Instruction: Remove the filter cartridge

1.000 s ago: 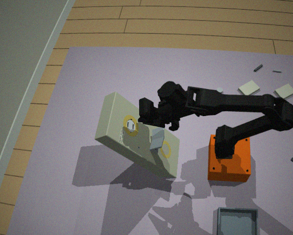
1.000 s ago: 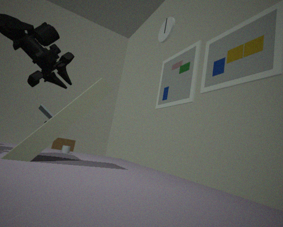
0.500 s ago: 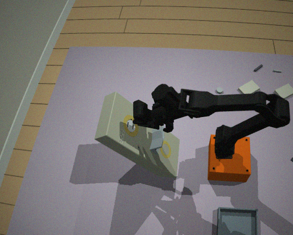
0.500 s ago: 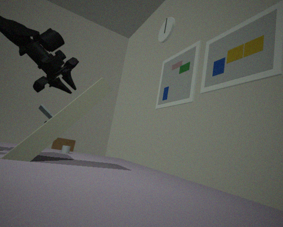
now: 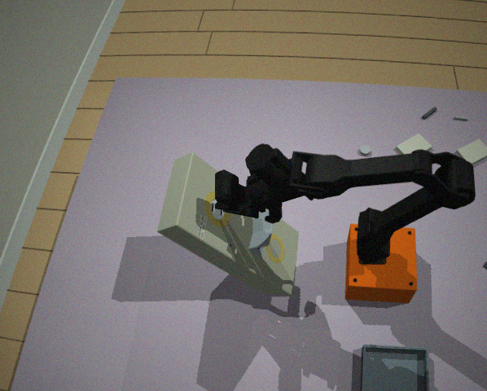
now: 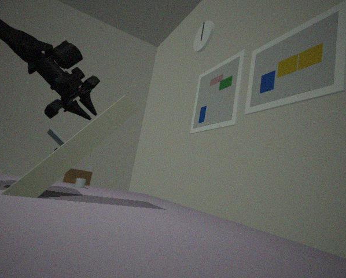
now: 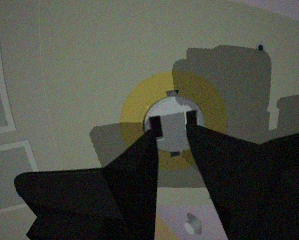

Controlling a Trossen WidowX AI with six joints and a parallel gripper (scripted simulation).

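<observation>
My gripper tip is now 2 cm short of the round filter cartridge and 2 cm above it. Also, from my gripper tip: grey tray: 40 cm behind, 31 cm to the left, 24 cm below; service panel: 9 cm below, 3 cm behind.
</observation>
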